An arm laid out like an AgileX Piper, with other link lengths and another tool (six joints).
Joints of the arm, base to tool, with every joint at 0 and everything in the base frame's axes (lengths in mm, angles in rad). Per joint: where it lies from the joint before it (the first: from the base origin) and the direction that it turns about. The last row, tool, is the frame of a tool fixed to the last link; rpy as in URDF.
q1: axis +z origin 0 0 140.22
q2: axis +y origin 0 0 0
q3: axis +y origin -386.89 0 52.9
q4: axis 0.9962 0 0.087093 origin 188.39 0 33.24
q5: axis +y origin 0 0 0
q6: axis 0.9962 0 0.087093 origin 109.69 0 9.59
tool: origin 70.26 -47 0.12 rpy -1.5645 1.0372 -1.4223
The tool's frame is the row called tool.
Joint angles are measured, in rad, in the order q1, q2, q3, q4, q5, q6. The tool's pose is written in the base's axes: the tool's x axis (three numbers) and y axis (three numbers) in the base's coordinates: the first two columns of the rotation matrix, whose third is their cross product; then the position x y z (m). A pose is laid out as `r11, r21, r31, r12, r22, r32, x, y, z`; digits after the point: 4 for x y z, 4 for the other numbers.
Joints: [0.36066, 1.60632, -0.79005, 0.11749, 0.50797, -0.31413]
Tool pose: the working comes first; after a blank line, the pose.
Where each joint sits with the arm in this pose, in the base's axes (m; each line is computed from the numbers above, not from the rounded line before):
q1: 0.0000 0.0000 0.1402
q2: 0.0000 0.0000 0.1402
q3: 0.0623 0.0235 0.5250
q4: 0.2057 0.0776 0.4105
q5: 0.2057 0.0776 0.4105
q6: 0.2375 0.0963 0.3067
the tool: 0.2787 0.0657 0.2396

-0.4040, -0.8707, -0.2805, -0.9038, 0.4273, -0.0246, 0.2787, 0.0657, 0.2396
